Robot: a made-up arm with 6 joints. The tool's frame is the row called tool.
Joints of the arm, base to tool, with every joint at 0 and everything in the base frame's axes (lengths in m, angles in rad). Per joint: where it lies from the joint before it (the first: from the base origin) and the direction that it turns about. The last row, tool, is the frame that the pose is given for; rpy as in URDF.
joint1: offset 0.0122 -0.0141 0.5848 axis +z
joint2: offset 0.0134 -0.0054 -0.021 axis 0.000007 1 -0.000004
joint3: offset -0.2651 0.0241 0.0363 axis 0.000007 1 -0.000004
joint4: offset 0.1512 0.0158 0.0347 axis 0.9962 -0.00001 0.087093
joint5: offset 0.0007 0.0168 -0.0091 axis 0.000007 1 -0.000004
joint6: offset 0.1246 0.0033 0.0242 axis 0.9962 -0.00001 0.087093
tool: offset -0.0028 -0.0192 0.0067 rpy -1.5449 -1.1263 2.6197
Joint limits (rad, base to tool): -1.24..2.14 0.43..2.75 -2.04..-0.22 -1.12..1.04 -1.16..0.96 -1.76..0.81
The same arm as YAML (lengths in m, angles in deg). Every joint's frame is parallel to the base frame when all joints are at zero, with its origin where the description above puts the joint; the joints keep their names.
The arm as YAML. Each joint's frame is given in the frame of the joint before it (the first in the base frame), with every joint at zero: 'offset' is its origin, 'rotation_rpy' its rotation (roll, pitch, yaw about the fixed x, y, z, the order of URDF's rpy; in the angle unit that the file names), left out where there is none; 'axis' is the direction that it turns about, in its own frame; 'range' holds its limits. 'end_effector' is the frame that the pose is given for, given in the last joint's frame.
length_unit: m
angle_unit: deg
chain:
  - id: joint1
    offset: [0.0122, -0.0141, 0.5848]
    axis: [0.0, 0.0, 1.0]
    range: [-71.05, 122.61]
  - id: joint2
    offset: [0.0134, -0.0054, -0.021]
    axis: [0.0, 1.0, 0.0]
    range: [24.64, 157.56]
  - id: joint3
    offset: [-0.2651, 0.0241, 0.0363]
    axis: [0.0, 1.0, 0.0]
    range: [-116.88, -12.61]
  - id: joint4
    offset: [0.1512, 0.0158, 0.0347]
    axis: [0.9962, 0.0, 0.0871]
    range: [-64.17, 59.59]
  - id: joint5
    offset: [0.0007, 0.0168, -0.0091]
    axis: [0.0, 1.0, 0.0]
    range: [-66.46, 55.0]
  - id: joint6
    offset: [0.1246, 0.0033, 0.0242]
    axis: [0.9962, 0.0, 0.0871]
    range: [-100.84, 46.41]
end_effector:
  offset: [-0.0028, -0.0192, 0.0067]
  rotation_rpy: [-88.52, -64.53, 150.1]

